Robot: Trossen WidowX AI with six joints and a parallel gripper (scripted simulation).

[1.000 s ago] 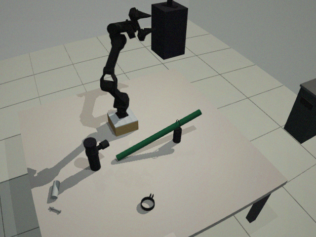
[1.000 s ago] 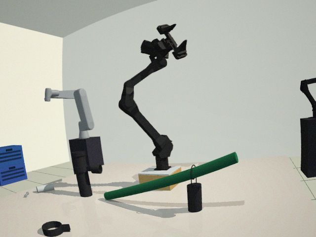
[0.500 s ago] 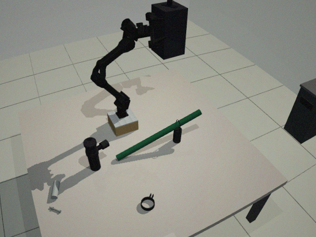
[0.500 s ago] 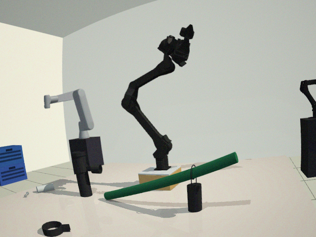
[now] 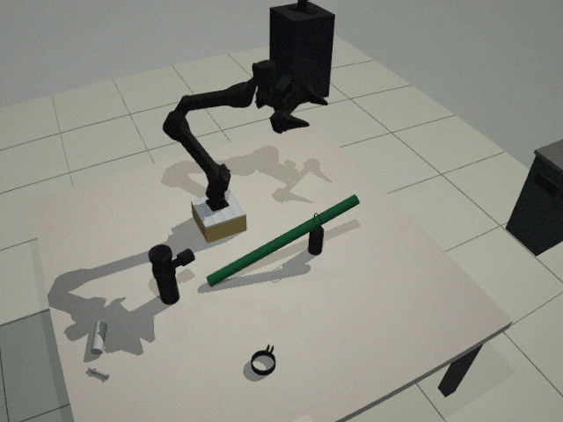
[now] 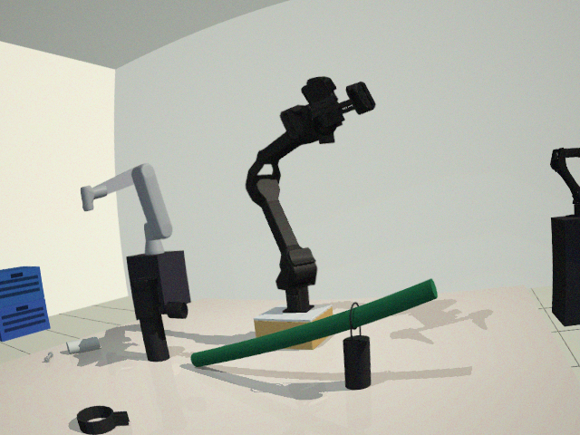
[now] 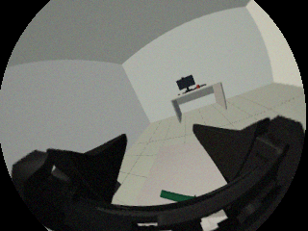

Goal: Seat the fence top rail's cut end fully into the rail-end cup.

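My gripper tip is now 440 mm to the left of the black rail-end cup, 390 mm above it and 30 mm past it. Round my gripper tip: short black post 420 mm below, 30 mm ahead, 10 mm to the left; then grey tube 750 mm to the right, 500 mm below, 40 mm ahead; then bolt 780 mm to the right, 510 mm below, 150 mm ahead.
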